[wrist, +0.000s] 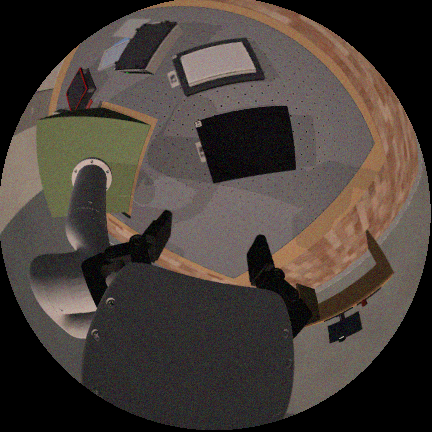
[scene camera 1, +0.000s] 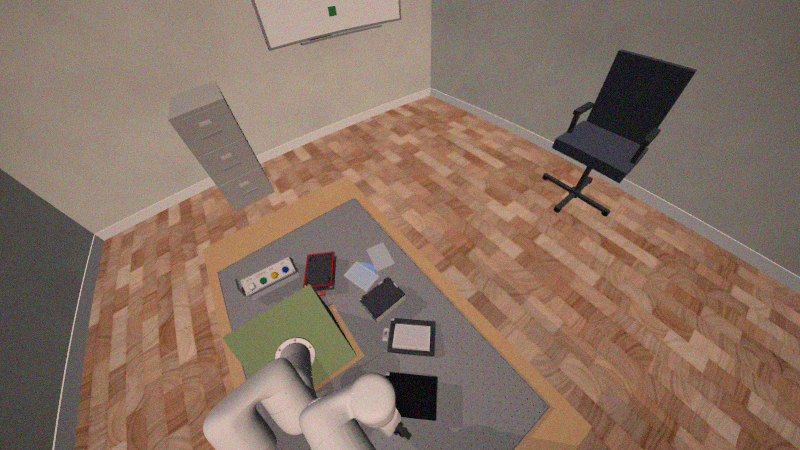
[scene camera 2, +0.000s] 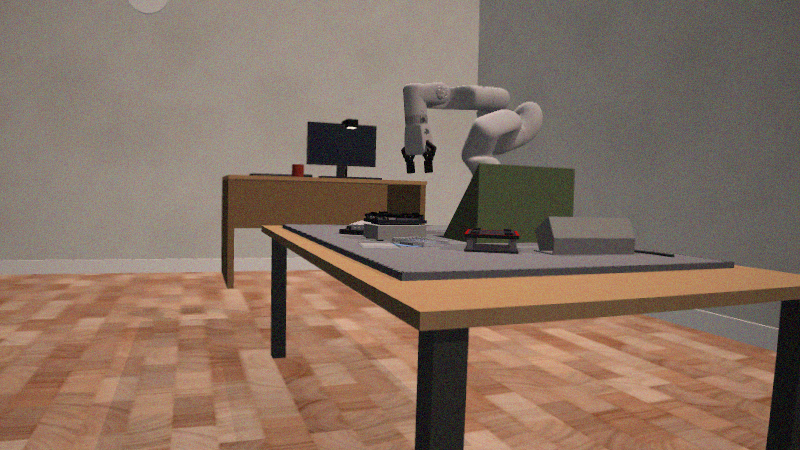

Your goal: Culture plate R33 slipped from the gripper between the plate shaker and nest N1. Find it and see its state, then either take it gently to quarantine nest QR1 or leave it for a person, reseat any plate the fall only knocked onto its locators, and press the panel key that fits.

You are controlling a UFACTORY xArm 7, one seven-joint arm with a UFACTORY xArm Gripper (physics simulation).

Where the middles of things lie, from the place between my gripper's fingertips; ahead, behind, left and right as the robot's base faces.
Labels:
I see the nest N2 (wrist: 188, 90) 210 mm ahead of my hand, 180 mm below it and 150 mm to the left of it. Also, from my hand: shaker (scene camera 2: 381, 229) 330 mm to the left, 200 mm ahead, 160 mm below.

